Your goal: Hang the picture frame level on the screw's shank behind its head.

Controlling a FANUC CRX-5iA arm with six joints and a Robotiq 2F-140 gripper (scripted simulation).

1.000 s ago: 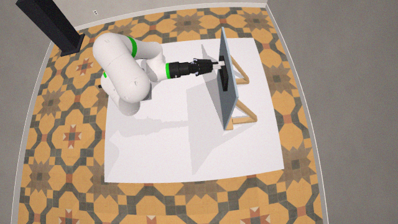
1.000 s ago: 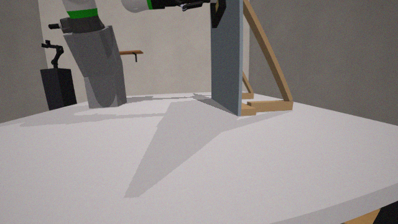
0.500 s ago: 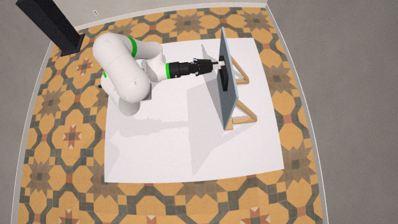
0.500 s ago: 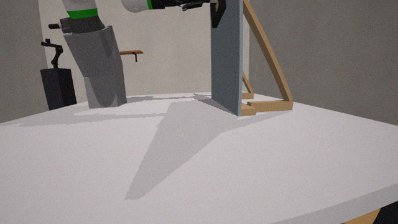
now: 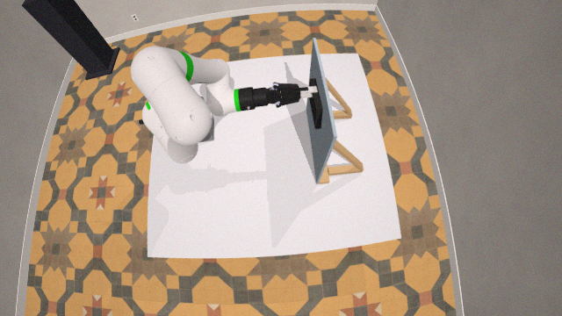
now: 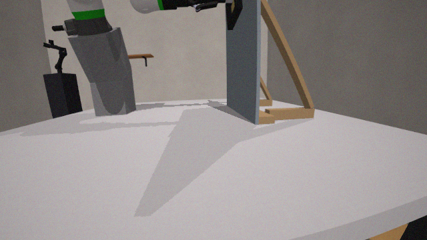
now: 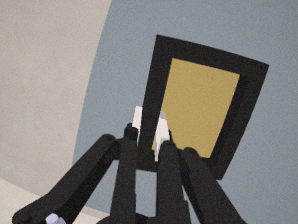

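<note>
My gripper is now 5 cm above the picture frame, 4 cm short of it and 2 cm to the left of it. From my hand the other things lie so: grey-blue board: 22 cm below, 5 cm ahead, 1 cm to the right.
</note>
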